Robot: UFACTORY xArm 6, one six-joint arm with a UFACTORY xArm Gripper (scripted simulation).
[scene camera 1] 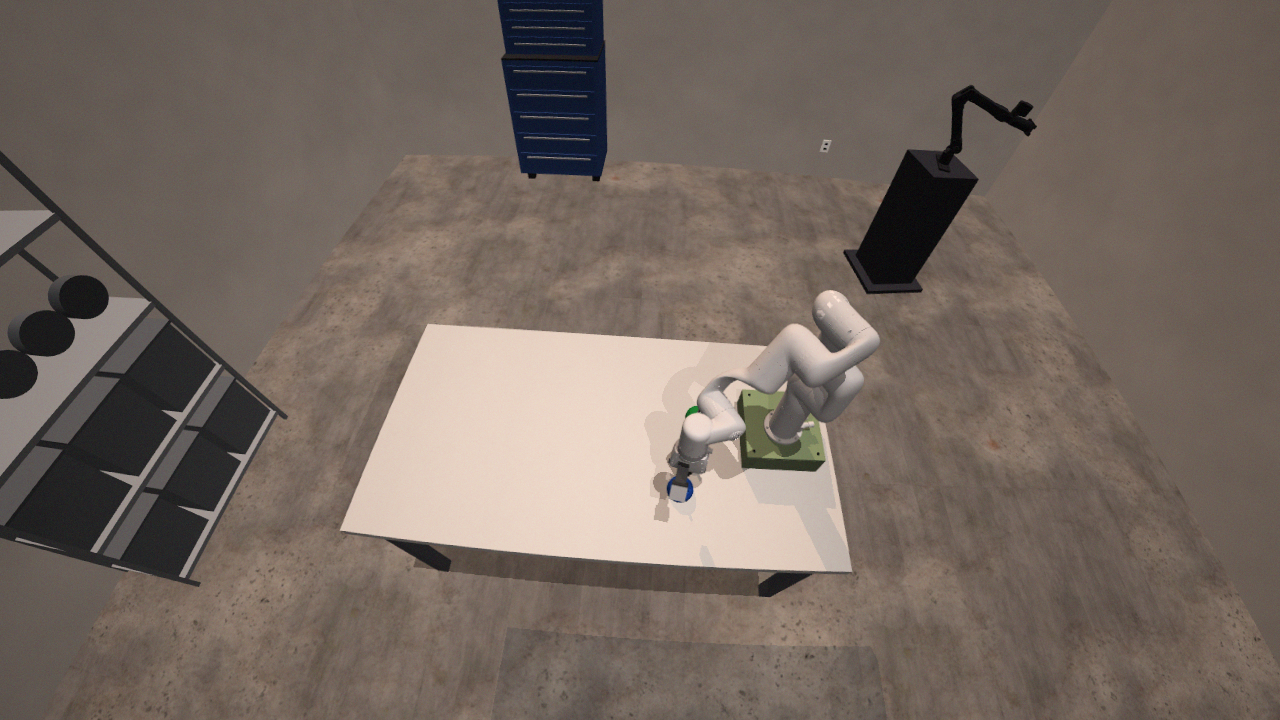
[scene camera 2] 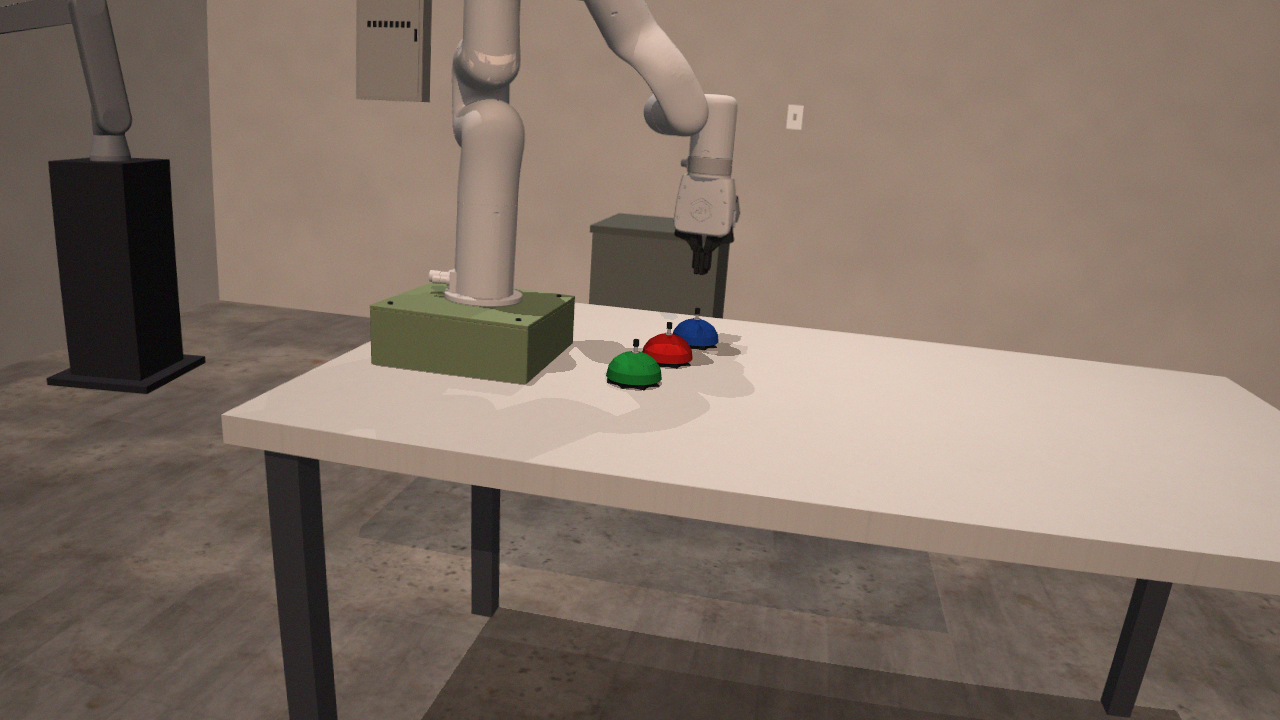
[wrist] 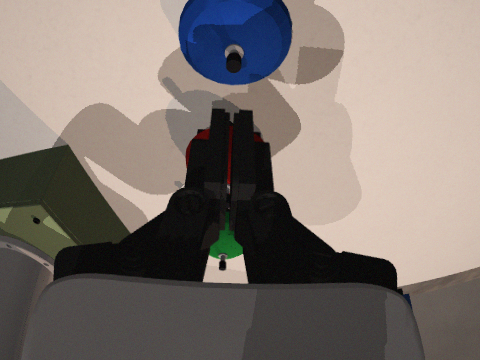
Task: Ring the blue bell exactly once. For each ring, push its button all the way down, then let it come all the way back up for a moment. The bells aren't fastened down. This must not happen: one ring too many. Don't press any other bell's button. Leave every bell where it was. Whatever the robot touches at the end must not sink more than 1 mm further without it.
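Scene camera 1 has my gripper (scene camera 1: 684, 474). On scene camera 2 there's a green bell (scene camera 2: 633, 369), plus a red bell (scene camera 2: 669, 350) and a blue bell (scene camera 2: 699, 334). The wrist view gives me my gripper (wrist: 230, 136) again, and the green bell (wrist: 226, 247) with it.
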